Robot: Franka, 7 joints.
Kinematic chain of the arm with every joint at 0, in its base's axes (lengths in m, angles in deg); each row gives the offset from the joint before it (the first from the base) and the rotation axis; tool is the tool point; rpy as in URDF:
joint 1: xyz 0 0 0.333 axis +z
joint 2: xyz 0 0 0 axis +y
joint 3: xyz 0 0 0.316 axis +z
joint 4: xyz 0.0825 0 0 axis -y
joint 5: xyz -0.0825 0 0.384 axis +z
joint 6: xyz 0 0 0 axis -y
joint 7: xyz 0.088 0 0 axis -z
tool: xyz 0 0 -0.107 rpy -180 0 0
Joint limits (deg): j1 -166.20..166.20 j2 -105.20..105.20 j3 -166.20..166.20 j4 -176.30..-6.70 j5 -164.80..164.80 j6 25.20..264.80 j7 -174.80..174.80
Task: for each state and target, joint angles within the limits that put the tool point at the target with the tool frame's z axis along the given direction. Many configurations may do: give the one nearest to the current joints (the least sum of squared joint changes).
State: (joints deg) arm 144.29 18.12 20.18 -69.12 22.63 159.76 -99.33
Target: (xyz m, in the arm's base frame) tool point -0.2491 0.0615 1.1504 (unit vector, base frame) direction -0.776 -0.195 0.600
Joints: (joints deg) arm 146.90 1.97 25.93 -27.37 39.67 152.03 -99.33
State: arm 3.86 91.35 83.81 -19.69 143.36 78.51 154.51
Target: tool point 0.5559 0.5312 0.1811 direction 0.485 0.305 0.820
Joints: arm 7.24 90.08 61.14 -68.76 123.37 90.90 154.51
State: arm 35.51 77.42 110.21 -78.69 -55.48 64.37 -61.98
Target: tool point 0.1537 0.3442 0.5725 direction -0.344 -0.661 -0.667
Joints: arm 3.75 90.65 129.40 -105.39 -10.64 38.29 -61.98
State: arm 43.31 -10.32 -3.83 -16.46 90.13 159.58 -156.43
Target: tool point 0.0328 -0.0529 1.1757 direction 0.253 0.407 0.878
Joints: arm 21.33 -22.38 -2.81 -39.34 72.77 160.40 -156.43
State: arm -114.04 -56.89 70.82 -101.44 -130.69 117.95 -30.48
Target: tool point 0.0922 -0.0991 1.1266 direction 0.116 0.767 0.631
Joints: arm -144.33 -34.33 23.35 -66.44 -151.68 92.96 -30.48
